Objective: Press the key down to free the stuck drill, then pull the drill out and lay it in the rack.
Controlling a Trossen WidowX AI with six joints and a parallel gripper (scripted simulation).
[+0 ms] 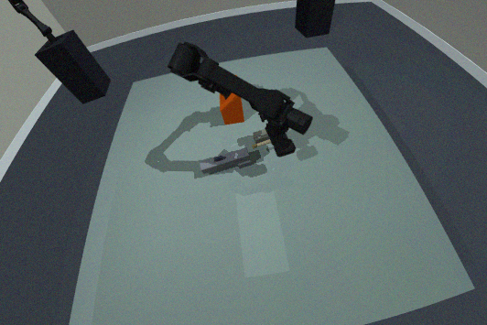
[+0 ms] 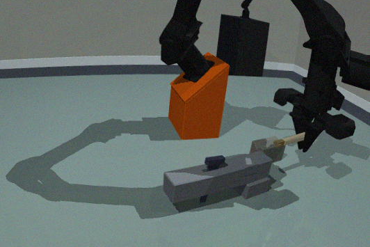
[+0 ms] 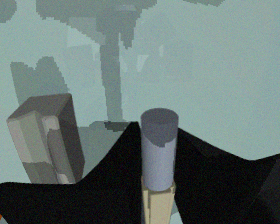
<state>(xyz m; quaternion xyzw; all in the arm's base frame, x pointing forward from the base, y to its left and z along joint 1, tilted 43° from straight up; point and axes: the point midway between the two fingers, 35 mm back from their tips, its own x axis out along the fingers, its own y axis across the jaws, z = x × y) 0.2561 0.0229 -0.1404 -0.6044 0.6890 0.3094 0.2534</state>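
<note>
Now: the drill 40 mm to the right of my gripper tip and 30 mm above it. From my gripper tip the other things lie so: dark blue key: 10 mm ahead, 220 mm to the right; grey-brown rack: 70 mm behind, 30 mm to the right, 30 mm below; grey block: 10 mm ahead, 200 mm to the right, 10 mm below.
</note>
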